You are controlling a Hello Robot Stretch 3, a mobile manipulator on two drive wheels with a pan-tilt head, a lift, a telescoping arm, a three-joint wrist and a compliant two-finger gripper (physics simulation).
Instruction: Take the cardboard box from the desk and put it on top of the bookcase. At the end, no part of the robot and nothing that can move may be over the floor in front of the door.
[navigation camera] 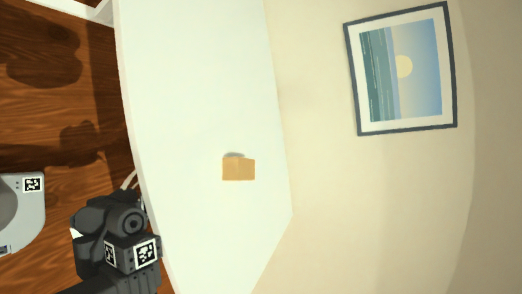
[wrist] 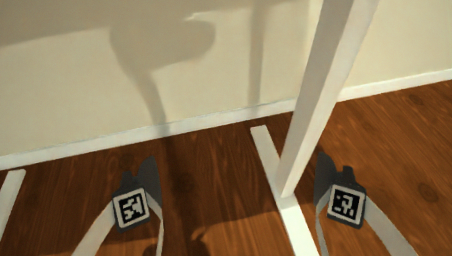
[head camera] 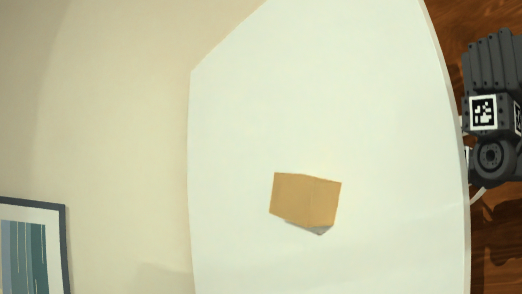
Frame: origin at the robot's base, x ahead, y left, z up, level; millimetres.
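Where they show: gripper, between the fingertips: (wrist: 236,172).
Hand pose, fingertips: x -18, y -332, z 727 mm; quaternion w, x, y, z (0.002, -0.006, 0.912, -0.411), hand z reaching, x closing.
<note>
Each offset is from my fingertips to the centre of the thing. "spot": to the spot under its first point. Level surfaces: height alone.
The tan cardboard box {dy -116, dx +53, dz +249 mm} (head camera: 306,200) (navigation camera: 238,169) stands upright on the white desk {dz +224 mm} (head camera: 320,115) (navigation camera: 200,75), in from the edges, with nothing touching it. My gripper (wrist: 235,172) is open and empty; its fingers stand wide apart. It is low beside the desk's long front edge, below the level of the top and pointing under it. The desk top hides most of the fingers in the head and navigation views. The box does not show in the wrist view. The bookcase and the door do not show in these views.
A white desk leg {spot: dy -265, dx -180, dz -157 mm} (wrist: 317,95) rises from a floor bar (wrist: 295,222) ahead of the fingers, near the right one. Another white bar (wrist: 11,192) is at the left. The wall (wrist: 60,85) stands behind. A framed picture (navigation camera: 405,70) hangs above the desk. My base (navigation camera: 32,212) is on the wooden floor.
</note>
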